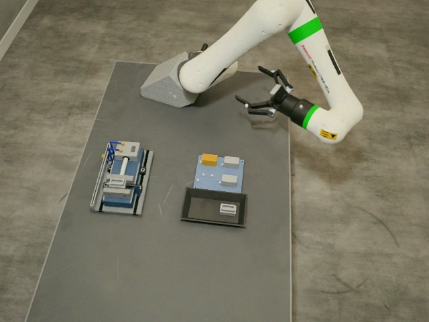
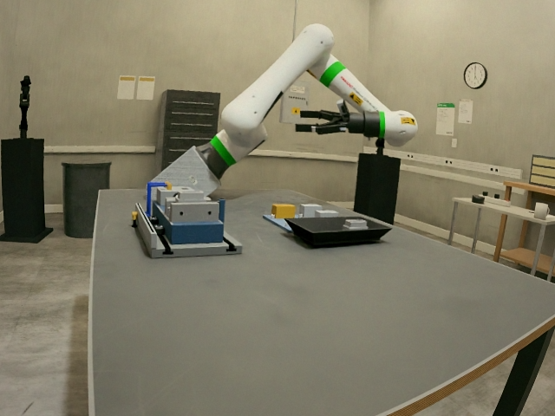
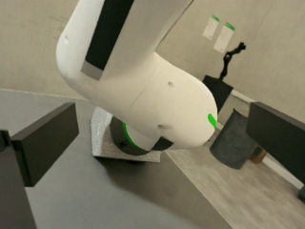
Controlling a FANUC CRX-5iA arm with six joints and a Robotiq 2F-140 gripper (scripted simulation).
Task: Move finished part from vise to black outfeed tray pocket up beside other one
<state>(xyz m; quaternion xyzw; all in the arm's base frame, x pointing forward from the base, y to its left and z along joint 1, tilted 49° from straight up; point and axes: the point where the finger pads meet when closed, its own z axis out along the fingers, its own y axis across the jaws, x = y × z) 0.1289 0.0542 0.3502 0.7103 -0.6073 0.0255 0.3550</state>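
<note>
Right now my hand is 460 mm short of the pocketed block, 370 mm to the left of it and 210 mm above it. The rest, counted from my hand: orange block: 200 mm ahead, 90 mm to the right, 280 mm below; then light blue plate: 240 mm ahead, 40 mm to the right, 300 mm below; then screw rod: 380 mm ahead, 390 mm to the right, 230 mm below.
</note>
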